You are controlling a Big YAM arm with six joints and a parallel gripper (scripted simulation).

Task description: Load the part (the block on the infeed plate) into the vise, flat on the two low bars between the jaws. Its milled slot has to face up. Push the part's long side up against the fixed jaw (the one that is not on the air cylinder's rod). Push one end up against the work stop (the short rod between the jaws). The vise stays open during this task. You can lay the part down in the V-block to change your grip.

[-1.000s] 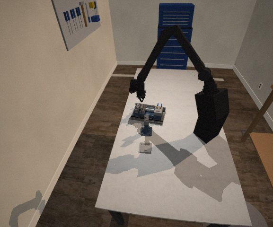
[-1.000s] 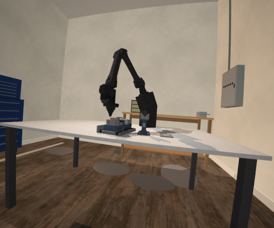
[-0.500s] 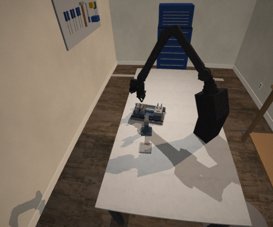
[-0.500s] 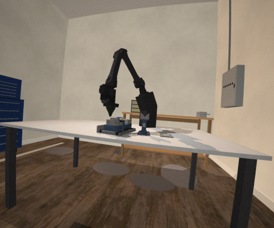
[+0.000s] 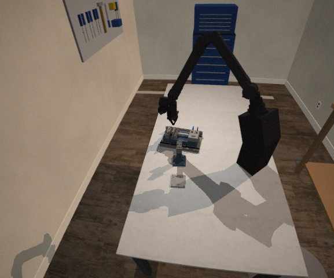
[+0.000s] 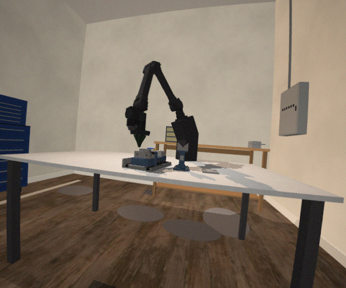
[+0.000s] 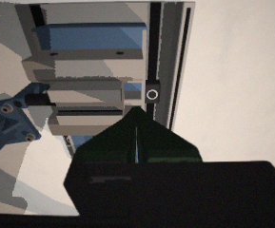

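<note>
The part lies 40 mm to the left of my hand, 20 mm below it and 10 mm ahead of it. Round my hand: moving jaw 50 mm to the left, 50 mm below, 20 mm behind; fixed jaw 50 mm below, 40 mm to the left, 40 mm ahead; work stop rod 90 mm to the left, 40 mm below, 20 mm ahead.
</note>
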